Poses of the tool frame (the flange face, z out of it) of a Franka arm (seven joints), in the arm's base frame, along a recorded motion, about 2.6 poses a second.
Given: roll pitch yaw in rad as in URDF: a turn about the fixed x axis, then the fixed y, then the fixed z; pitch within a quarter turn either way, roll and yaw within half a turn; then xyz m.
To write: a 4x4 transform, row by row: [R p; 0 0 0 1], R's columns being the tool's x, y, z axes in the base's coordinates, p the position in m. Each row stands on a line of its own. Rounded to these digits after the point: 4 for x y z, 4 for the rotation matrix.
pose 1, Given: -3.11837, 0.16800, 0.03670, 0.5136, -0.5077, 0.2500
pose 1, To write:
0.9853, 0.0328, -0.1679, 0.5136
0.0362, -0.9992, 0.0171, -0.5077
-0.1672, -0.0229, -0.9857, 0.2500
0, 0, 0, 1

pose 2, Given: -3.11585, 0.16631, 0.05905, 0.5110, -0.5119, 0.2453
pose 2, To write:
0.9845, 0.0547, -0.1667, 0.5110
0.0582, -0.9982, 0.0159, -0.5119
-0.1655, -0.0254, -0.9859, 0.2453
0, 0, 0, 1

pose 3, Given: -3.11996, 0.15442, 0.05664, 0.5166, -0.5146, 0.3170
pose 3, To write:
0.9865, 0.0533, -0.1547, 0.5166
0.0559, -0.9984, 0.0129, -0.5146
-0.1538, -0.0214, -0.9879, 0.3170
0, 0, 0, 1

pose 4, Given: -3.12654, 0.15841, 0.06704, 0.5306, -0.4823, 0.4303
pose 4, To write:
0.9853, 0.0646, -0.1584, 0.5306
0.0662, -0.9978, 0.0045, -0.4823
-0.1577, -0.0149, -0.9874, 0.4303
0, 0, 0, 1

